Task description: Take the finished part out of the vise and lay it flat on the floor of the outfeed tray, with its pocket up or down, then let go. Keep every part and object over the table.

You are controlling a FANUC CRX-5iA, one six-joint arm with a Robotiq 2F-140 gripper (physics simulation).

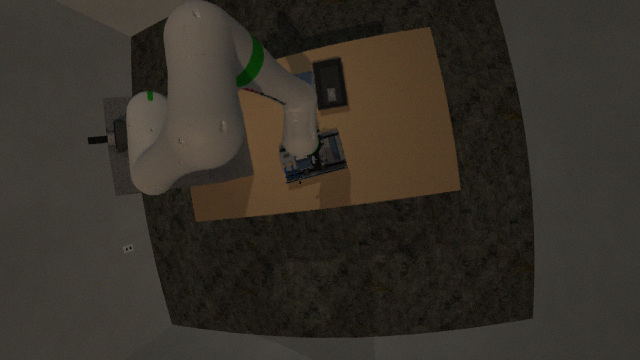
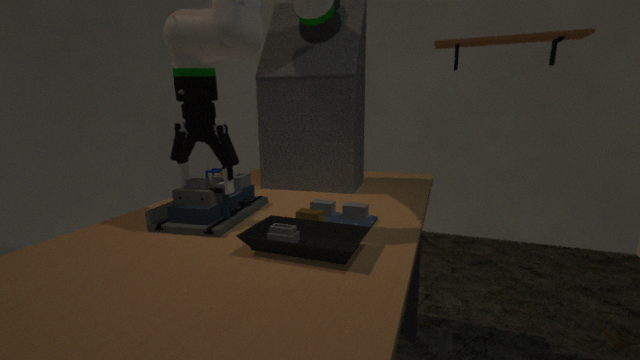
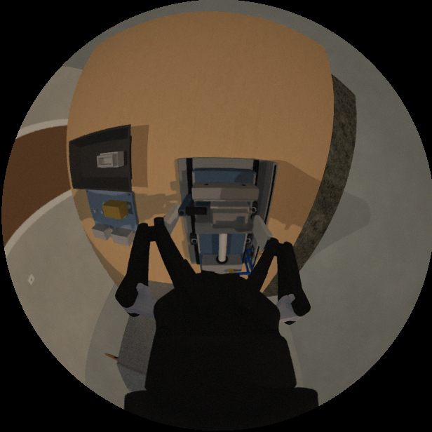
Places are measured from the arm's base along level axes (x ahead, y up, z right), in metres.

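Pixels of known places: arm's base, origin of the base link: [image 2: 320,26].
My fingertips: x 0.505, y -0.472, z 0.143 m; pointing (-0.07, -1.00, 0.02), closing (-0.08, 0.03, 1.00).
Ahead of a thing's pixels: the offset from my fingertips to its top centre.
The vise @[dx -0.056, dy +0.013, dz +0.021 m] [image 1: 334,151] [image 2: 194,214] [image 3: 225,192] stands on the table, with grey jaws on a blue body. The finished part [image 3: 230,206] is light grey and sits between the jaws, beside a black stop [image 3: 196,211]. My gripper [image 2: 206,188] [image 3: 216,216] points down at the vise, its fingers wide apart, one on each side of the part and stop. It is shut on the part; the exact finger contact is hard to see. The black outfeed tray [image 1: 330,70] [image 2: 325,243] [image 3: 89,175] holds another grey part @[dx +0.094, dy -0.039, dz -0.248 m] [image 1: 331,94] [image 2: 283,234] [image 3: 110,160].
A blue plate [image 3: 100,196] with a yellow block @[dx -0.032, dy -0.042, dz -0.263 m] [image 2: 310,214] [image 3: 115,209] and two grey blocks lies beside the tray. Blue tubes [image 3: 249,261] rise at the vise's rear. The robot's grey pedestal [image 2: 310,135] stands behind. The arm [image 1: 205,90] reaches over the table.
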